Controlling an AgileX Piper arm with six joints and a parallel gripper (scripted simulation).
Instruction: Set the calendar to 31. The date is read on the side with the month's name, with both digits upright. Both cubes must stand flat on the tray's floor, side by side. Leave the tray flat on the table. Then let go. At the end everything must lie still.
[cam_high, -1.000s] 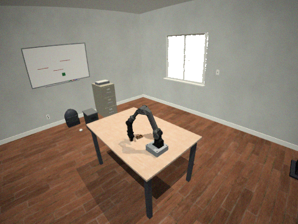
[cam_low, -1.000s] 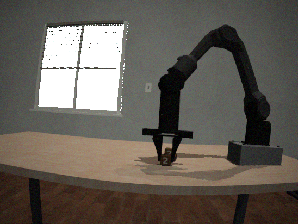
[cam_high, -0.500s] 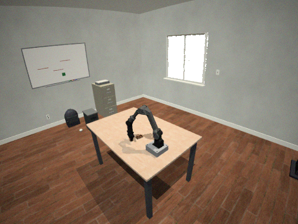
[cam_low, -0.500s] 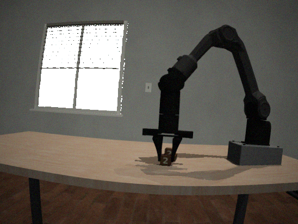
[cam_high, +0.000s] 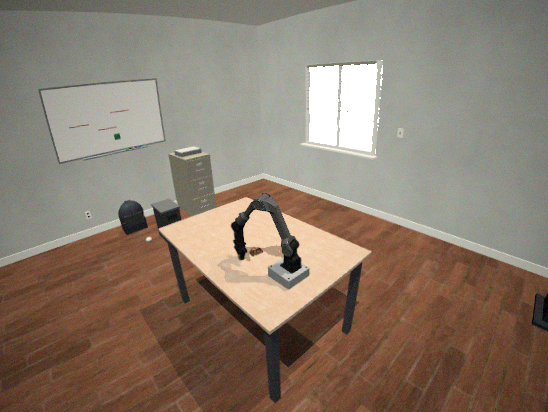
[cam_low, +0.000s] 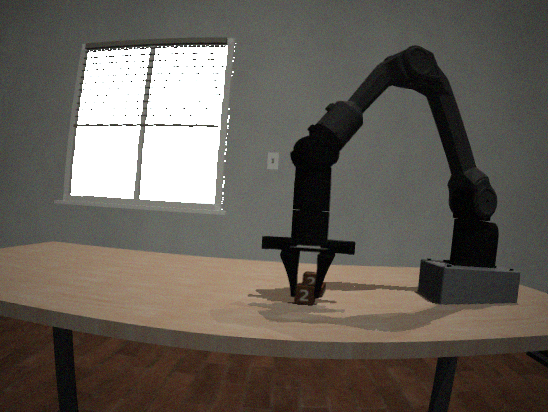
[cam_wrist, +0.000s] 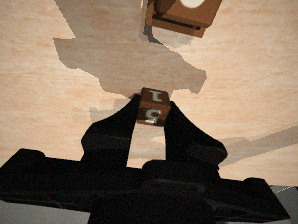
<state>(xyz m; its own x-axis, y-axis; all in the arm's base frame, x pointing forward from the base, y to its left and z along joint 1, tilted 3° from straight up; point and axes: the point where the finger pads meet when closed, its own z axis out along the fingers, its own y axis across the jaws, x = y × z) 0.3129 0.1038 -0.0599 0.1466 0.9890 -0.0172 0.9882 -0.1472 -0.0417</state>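
My hand is 110 mm to the left of the brown tray, 20 mm past it and 10 mm above it.
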